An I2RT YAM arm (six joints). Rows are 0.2 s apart.
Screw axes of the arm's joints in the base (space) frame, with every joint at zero. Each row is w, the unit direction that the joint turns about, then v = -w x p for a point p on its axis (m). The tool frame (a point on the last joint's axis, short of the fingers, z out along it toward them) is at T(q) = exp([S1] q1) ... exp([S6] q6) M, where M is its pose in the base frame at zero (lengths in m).
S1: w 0 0 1 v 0 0 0
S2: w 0 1 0 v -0.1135 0 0.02
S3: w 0 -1 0 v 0.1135 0 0.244
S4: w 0 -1 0 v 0.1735 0 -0.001
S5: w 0 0 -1 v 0 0.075 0
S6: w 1 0 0 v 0 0.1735 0
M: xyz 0.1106 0 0.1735 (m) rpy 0 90 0 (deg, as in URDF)
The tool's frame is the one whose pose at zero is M.
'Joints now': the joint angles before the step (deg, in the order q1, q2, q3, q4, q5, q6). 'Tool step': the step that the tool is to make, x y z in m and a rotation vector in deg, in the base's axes. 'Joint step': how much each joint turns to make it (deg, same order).
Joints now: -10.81, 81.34, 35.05, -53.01, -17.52, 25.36
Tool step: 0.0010, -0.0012, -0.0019, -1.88, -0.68, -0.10
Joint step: 0.00, -0.01, -0.35, 1.47, 1.68, 0.38
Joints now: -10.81, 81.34, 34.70, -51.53, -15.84, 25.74
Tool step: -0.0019, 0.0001, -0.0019, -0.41, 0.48, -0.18
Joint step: 0.01, 0.00, -0.52, 0.19, 0.46, 0.26
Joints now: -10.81, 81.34, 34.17, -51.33, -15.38, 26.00
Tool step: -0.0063, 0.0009, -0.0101, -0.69, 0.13, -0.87
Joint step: 0.01, 0.02, -2.74, 3.02, 0.57, 1.01
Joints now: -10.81, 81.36, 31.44, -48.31, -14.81, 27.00
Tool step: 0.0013, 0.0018, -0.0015, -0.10, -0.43, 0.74
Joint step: 0.69, 0.32, -0.14, 0.88, 0.03, -0.05
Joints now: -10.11, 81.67, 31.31, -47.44, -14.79, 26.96
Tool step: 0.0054, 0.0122, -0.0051, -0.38, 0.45, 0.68
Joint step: 4.28, 1.72, 0.01, 2.28, -0.04, 3.75
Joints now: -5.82, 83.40, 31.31, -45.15, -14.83, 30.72
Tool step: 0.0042, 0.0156, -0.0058, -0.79, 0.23, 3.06
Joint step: 5.25, 1.90, -0.01, 2.31, 0.53, 2.35
